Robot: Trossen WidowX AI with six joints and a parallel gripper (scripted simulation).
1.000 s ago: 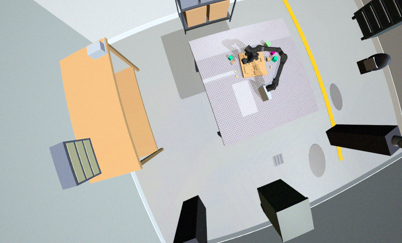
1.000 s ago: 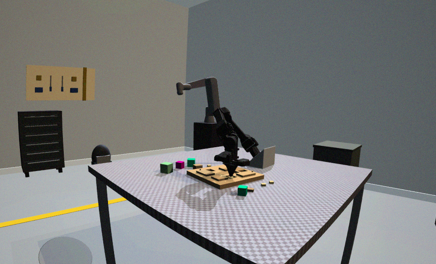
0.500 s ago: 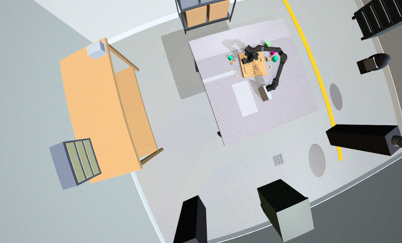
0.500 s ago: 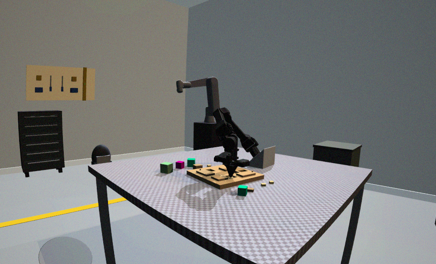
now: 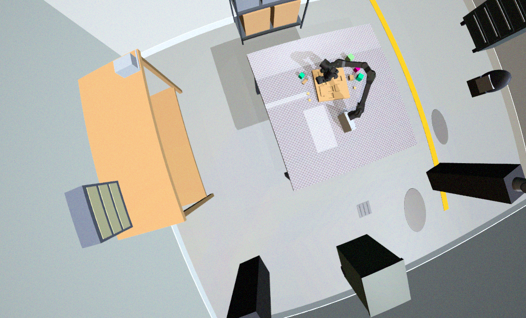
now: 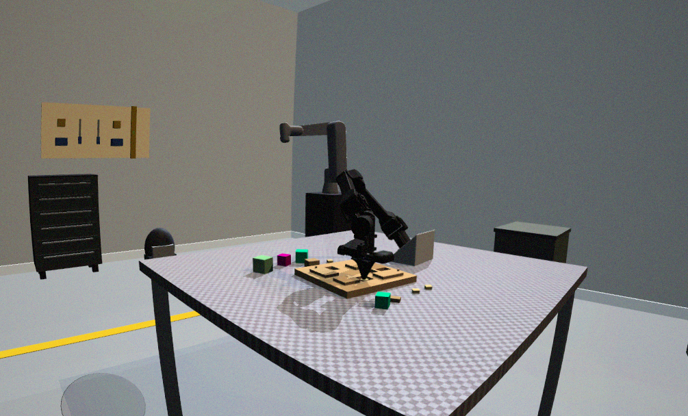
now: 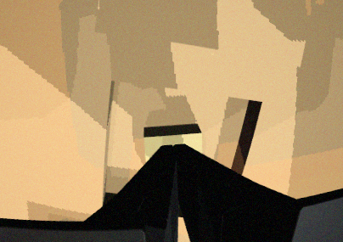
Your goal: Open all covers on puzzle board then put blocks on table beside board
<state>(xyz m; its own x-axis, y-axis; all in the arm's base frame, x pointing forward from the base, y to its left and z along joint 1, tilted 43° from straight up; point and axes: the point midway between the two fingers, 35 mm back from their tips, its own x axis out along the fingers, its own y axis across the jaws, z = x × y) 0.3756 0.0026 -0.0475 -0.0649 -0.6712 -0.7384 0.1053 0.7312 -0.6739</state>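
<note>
My gripper tip is now 50 mm to the left of the puzzle board and 20 mm past it. From my gripper tip the other things lie so: magenta block: 370 mm to the right, 20 mm behind; light green block: 360 mm to the right, 100 mm ahead, 10 mm above.
</note>
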